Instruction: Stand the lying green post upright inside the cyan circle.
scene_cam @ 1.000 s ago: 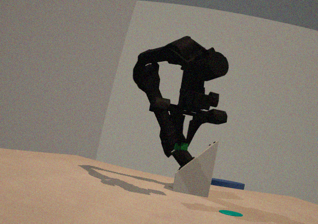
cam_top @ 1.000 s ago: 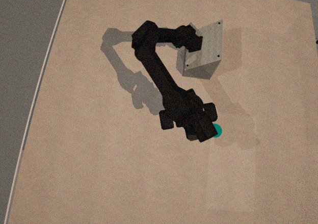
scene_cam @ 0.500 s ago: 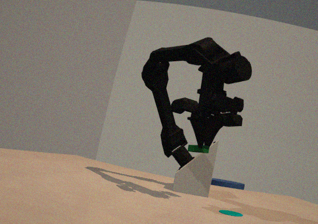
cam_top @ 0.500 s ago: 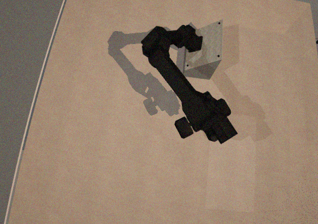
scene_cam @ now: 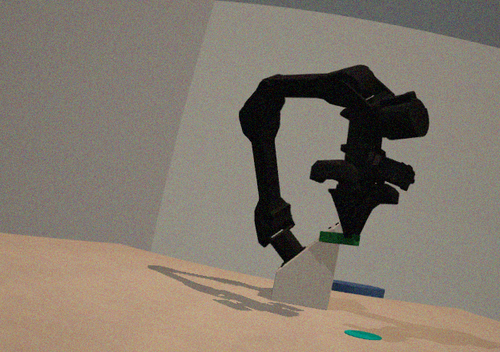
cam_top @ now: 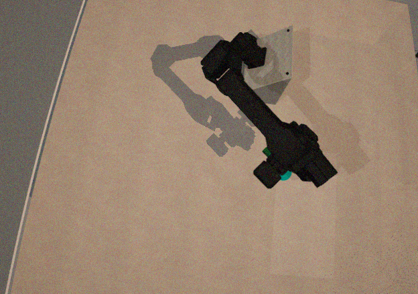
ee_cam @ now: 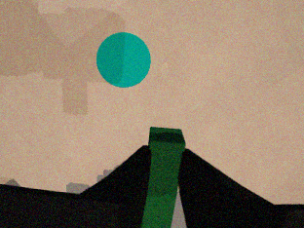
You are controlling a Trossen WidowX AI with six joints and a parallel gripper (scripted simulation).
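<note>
The cyan circle lies 14 cm below my gripper tip, 5 cm to the left of it and 2 cm behind it. From my gripper tip the other things lie so: green post: 2 cm to the right, 1 cm behind.
</note>
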